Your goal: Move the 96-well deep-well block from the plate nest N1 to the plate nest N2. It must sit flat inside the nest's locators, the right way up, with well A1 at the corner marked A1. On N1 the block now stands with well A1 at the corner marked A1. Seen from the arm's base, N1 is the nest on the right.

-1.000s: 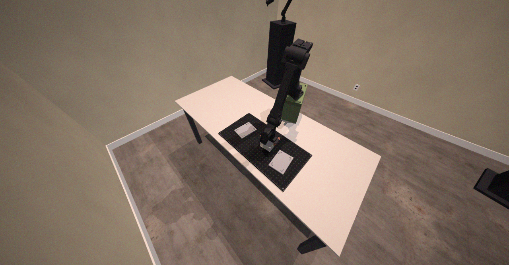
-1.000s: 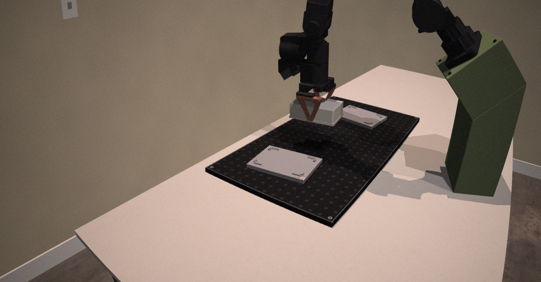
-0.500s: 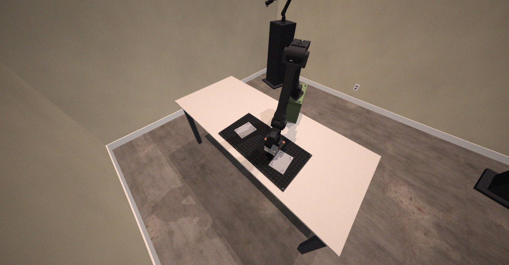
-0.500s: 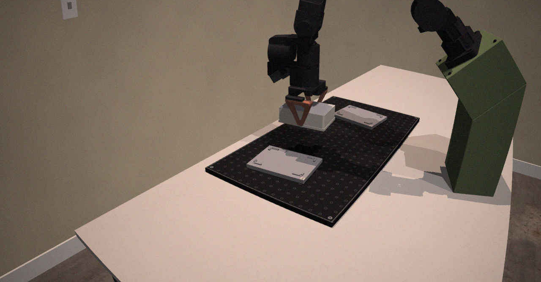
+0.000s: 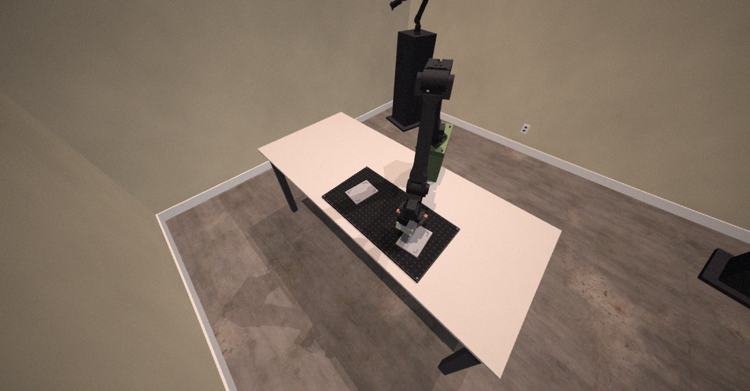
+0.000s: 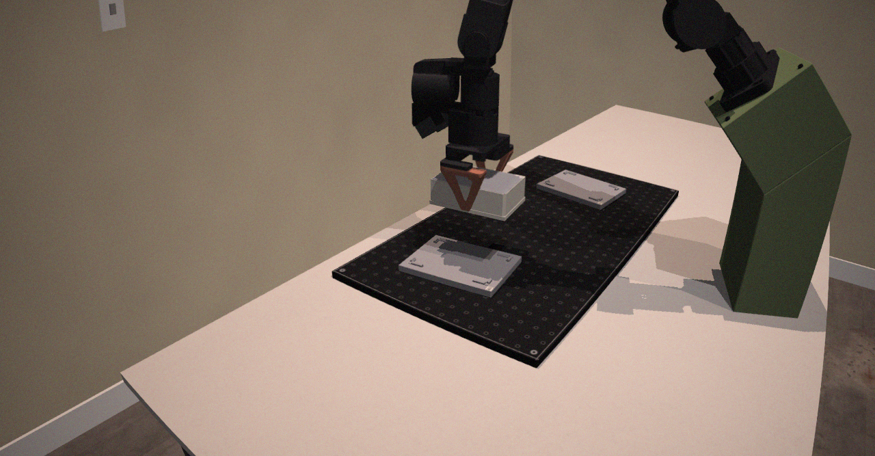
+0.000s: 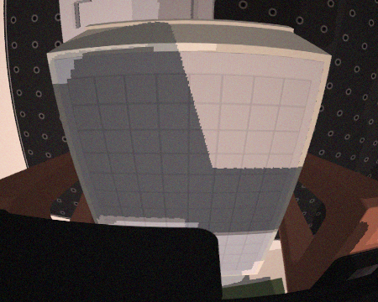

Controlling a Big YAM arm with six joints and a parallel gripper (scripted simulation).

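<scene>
Right now my hand is 10 mm past the plate nest N2, 40 mm to the right of it and 100 mm above it. The rest, counted from my hand: 96-well deep-well block (10 mm above); then plate nest N1 (60 mm ahead, 370 mm to the right, 100 mm below).
</scene>
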